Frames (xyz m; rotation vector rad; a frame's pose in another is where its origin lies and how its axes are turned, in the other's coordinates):
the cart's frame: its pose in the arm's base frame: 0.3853 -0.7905 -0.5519 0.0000 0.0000 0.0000
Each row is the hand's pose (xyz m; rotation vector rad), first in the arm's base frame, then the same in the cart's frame.
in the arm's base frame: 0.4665 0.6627 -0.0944 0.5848 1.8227 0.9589
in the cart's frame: 0.0812 1.4532 0.4575 0.5848 1.8227 0.9589
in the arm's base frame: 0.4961 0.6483 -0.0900 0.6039 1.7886 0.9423
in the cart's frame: 0.1108 1.4388 0.4619 0.6039 1.7886 0.9423
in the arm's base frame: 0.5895 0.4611 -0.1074 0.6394 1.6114 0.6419
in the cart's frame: 0.2042 1.2516 0.4445 0.6394 1.6114 0.6419
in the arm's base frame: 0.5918 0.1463 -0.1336 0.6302 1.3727 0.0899
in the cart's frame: 0.2065 0.9368 0.4183 0.6302 1.3727 0.0899
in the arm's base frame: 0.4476 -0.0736 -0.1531 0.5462 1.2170 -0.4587
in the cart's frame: 0.0623 0.7169 0.3988 0.5462 1.2170 -0.4587
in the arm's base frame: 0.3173 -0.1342 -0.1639 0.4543 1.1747 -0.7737
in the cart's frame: -0.0680 0.6563 0.3880 0.4543 1.1747 -0.7737
